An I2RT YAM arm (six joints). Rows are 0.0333 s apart.
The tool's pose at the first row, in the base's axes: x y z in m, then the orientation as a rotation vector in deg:
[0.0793, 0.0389, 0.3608, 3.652, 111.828, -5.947]
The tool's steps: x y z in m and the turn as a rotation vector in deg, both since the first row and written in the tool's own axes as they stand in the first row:
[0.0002, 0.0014, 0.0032, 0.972, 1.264, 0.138]
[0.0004, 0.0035, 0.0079, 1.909, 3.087, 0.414]
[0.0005, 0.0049, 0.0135, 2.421, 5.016, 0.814]
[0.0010, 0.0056, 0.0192, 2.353, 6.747, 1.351]
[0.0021, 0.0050, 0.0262, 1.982, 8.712, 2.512]
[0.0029, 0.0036, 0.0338, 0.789, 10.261, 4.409]
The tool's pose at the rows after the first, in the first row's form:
[0.0823, 0.0400, 0.3594, 4.510, 113.041, -6.790]
[0.0868, 0.0416, 0.3573, 5.525, 114.799, -7.508]
[0.0920, 0.0424, 0.3551, 6.397, 116.675, -7.727]
[0.0972, 0.0425, 0.3525, 7.009, 118.374, -7.279]
[0.1032, 0.0412, 0.3489, 8.064, 120.280, -6.094]
[0.1097, 0.0390, 0.3454, 9.276, 121.739, -3.574]

